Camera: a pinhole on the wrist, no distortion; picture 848 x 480 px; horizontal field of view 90.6 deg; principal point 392.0 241.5 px. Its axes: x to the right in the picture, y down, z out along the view. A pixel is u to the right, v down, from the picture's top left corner.
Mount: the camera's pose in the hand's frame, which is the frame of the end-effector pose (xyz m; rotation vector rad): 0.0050 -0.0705 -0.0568 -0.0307 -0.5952 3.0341
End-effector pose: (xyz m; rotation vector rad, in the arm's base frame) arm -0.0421 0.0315 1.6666 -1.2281 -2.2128 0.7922
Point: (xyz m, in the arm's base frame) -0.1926 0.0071 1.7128
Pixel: 223 256
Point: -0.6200 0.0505 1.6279
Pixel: 142 267
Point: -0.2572 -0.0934 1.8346
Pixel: outside the picture
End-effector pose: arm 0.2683 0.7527 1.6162 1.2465 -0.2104 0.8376
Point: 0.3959 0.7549 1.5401
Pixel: 171 428
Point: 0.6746 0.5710 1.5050
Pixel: 227 408
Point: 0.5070 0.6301 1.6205
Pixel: 199 227
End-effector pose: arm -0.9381 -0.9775 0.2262 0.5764 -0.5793 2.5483
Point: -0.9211 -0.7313 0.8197
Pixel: 82 332
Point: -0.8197 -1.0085 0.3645
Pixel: 475 89
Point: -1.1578 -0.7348 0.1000
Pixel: behind the camera
